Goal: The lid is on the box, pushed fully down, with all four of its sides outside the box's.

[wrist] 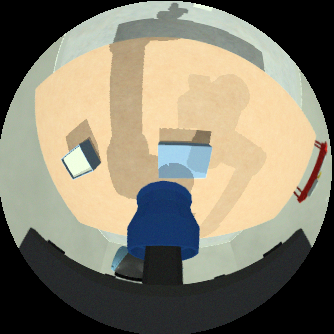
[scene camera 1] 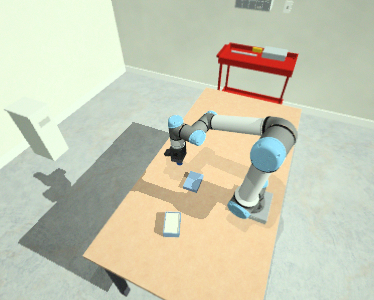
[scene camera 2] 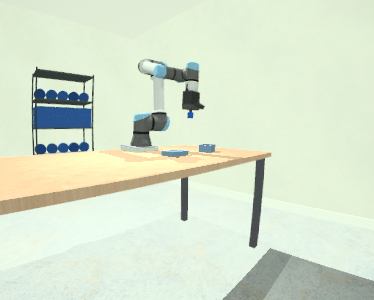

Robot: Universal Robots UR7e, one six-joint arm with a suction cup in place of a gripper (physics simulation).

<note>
In view: my suction cup (wrist: 163,216), a blue-grey lid (wrist: 175,159) and a blue-grey box (wrist: 82,159).
</note>
